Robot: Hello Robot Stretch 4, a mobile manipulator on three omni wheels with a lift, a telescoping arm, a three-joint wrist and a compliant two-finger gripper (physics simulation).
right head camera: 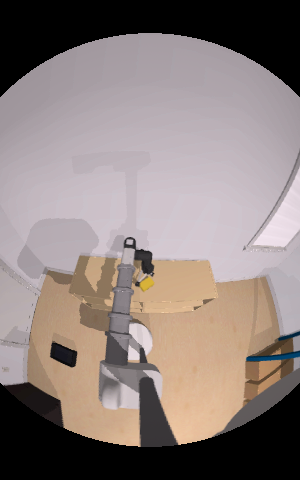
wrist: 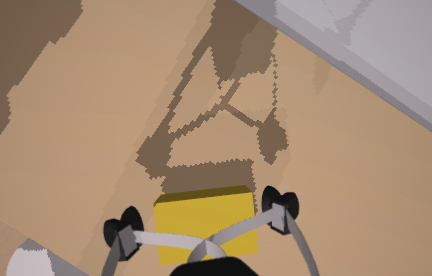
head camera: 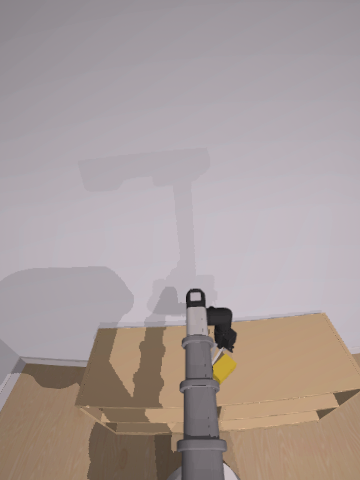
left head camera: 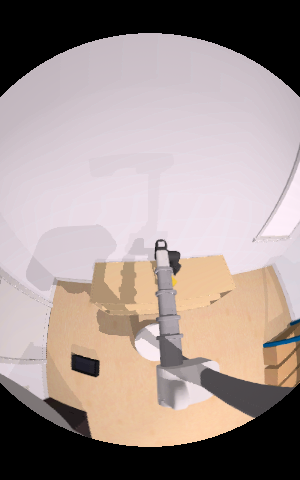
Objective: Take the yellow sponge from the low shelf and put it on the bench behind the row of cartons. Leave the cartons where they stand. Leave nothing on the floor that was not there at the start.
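Frame: origin at the robot's base, x ahead, y left, z up, level; metres.
Seen in the pictures: gripper, between the fingertips: [right head camera: 144, 280] [wrist: 203, 211] [head camera: 219, 361]; robot's base, origin of its link: [right head camera: 132, 339] [left head camera: 154, 341].
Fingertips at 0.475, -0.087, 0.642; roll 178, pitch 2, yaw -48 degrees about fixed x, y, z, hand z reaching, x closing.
Offsets run from my fingertips to a thing's top centre, as dx, dy, dz. "pt": to the spot under its first point.
The yellow sponge @[-0.015, -0.014, -0.014] [head camera: 224, 369] [left head camera: 174, 281] [right head camera: 146, 285] [wrist: 205, 220] sits on the top of the low wooden shelf unit [head camera: 280, 350] [left head camera: 202, 275] [right head camera: 185, 280] [wrist: 350, 165]. My gripper [right head camera: 145, 279] [wrist: 203, 211] is open above the sponge. In the wrist view the sponge shows between the two fingertips, with a gap at the right one and a wider gap at the left one. In the head view the arm partly hides the fingers. Tan boxes, maybe the cartons @[pt -1.159, -1.362, -0.515] [left head camera: 270, 356] [right head camera: 257, 369], show at the far right; I cannot tell what they stand on.
The wall [head camera: 280, 225] rises directly behind the shelf unit. A black box @[-0.847, +0.860, -0.569] [left head camera: 85, 365] [right head camera: 63, 354] lies on the floor at the left. A dark piece [left head camera: 72, 415] [right head camera: 35, 405] stands at the lower left. Blue bars [left head camera: 282, 342] [right head camera: 272, 357] run by the tan boxes at the right.
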